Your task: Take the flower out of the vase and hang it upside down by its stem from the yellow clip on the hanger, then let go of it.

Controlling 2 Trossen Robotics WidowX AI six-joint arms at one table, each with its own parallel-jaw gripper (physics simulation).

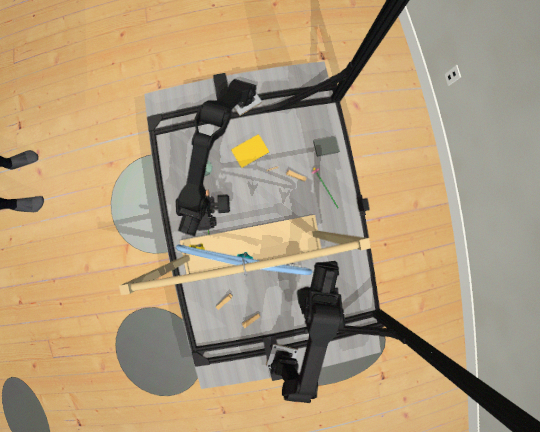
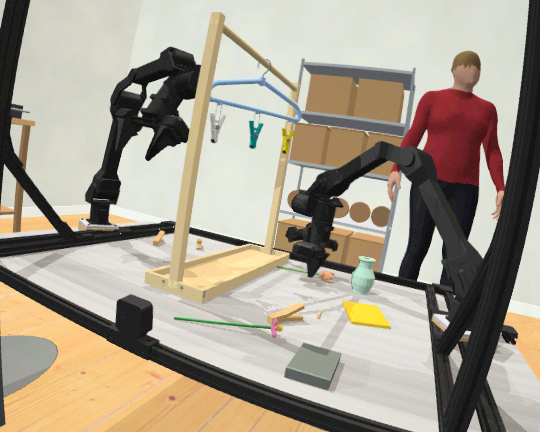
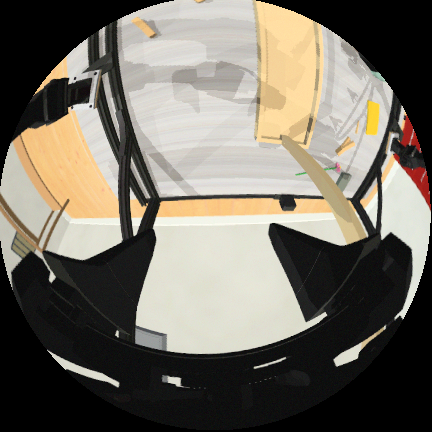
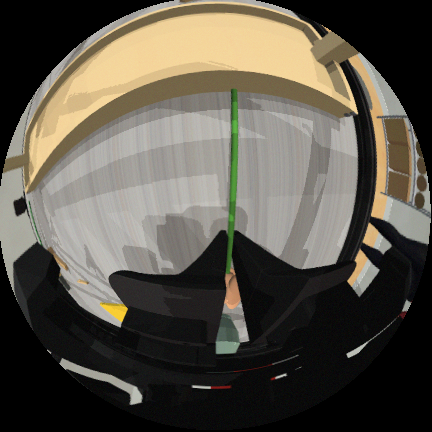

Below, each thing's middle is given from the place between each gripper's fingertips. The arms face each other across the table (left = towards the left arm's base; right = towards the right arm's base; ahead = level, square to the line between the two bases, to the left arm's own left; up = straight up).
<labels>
The frame base (image 1: 269,242) is 17 cm to the left of my right hand and 14 cm behind it. From my right hand the other things lie so: yellow pad (image 2: 360,314) (19 cm to the right, 19 cm behind); grey block (image 2: 312,365) (48 cm behind, 16 cm to the right, 1 cm above).
I see my left gripper 240 mm short of the frame base, 150 mm to the left of it and 240 mm above it. Round my left hand: yellow pad: 200 mm ahead, 500 mm to the right, 240 mm below; then grey block: 100 mm behind, 480 mm to the right, 240 mm below.
</labels>
